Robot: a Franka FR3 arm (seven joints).
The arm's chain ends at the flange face. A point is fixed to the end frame.
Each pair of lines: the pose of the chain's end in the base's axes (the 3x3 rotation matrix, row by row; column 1 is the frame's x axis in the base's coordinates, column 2 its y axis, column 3 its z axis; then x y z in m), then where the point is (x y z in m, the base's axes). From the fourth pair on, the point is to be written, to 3 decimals.
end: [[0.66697, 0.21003, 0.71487], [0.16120, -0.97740, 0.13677], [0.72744, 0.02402, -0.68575]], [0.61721, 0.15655, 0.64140]
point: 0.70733 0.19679 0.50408
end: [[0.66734, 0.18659, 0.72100], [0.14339, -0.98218, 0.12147], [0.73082, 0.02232, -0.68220]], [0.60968, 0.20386, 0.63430]
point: 0.70135 0.24230 0.49749
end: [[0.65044, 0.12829, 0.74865], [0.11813, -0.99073, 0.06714], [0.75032, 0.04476, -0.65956]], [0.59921, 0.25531, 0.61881]
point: 0.69736 0.28587 0.48453
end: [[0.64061, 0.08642, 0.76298], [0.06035, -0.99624, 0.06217], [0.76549, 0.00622, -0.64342]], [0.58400, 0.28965, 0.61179]
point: 0.686 0.321 0.481
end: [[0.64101, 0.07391, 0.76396], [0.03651, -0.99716, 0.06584], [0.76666, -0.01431, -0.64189]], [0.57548, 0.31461, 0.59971]
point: 0.678 0.348 0.469
